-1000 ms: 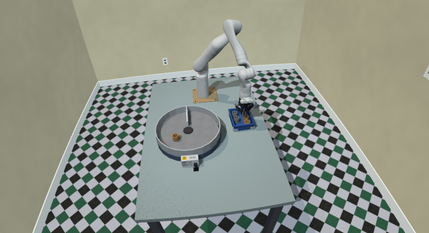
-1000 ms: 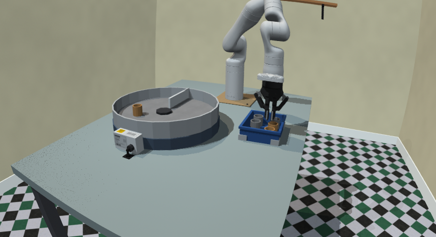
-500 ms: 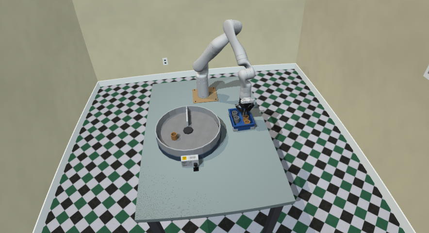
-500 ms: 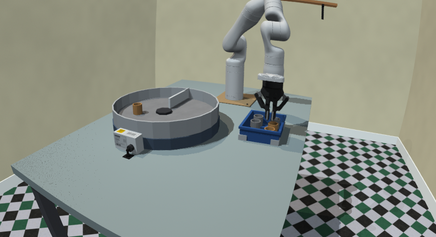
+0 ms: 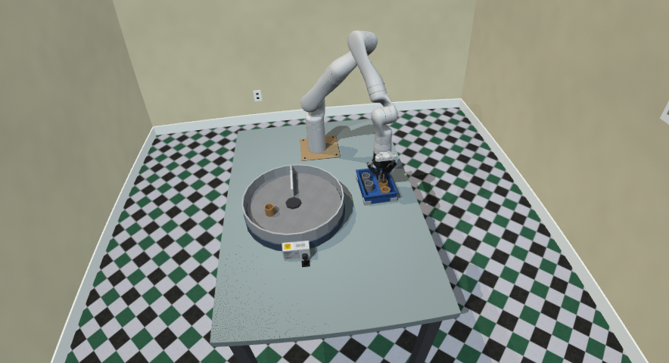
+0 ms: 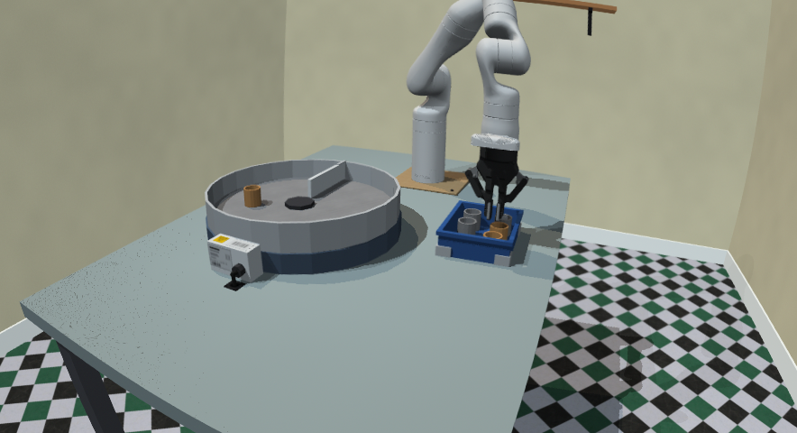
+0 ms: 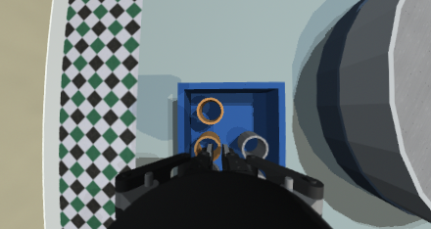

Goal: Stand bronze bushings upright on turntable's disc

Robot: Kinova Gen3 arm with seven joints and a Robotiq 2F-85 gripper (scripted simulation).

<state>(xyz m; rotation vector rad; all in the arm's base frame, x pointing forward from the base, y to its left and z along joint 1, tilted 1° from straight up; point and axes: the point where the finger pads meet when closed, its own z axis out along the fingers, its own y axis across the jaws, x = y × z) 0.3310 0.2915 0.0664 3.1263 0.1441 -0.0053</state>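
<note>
The blue crate lies 20 mm to the right of my hand and 50 mm below it. The rest, counted from my hand: turntable disc: 130 mm ahead, 380 mm to the right, 20 mm below.
</note>
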